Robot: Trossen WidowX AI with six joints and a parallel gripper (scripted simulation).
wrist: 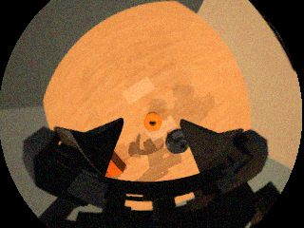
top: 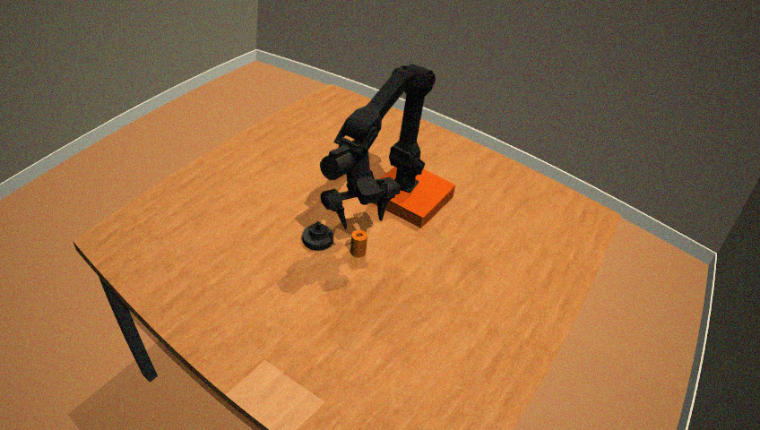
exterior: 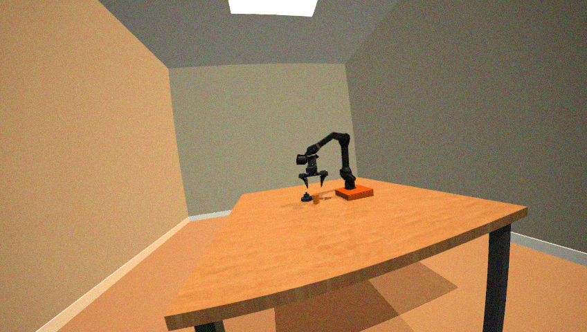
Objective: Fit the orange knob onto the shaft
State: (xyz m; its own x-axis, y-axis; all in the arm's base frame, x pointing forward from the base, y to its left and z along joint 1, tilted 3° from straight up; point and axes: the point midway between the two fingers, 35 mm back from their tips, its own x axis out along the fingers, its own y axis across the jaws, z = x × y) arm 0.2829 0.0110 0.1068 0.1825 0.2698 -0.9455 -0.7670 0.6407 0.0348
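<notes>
The orange knob is 80 mm below my gripper tip, 10 mm to the right of it and 10 mm behind it. The rest, counted from my gripper tip: round pedestal: 120 mm to the right, 80 mm below, 10 mm ahead.
</notes>
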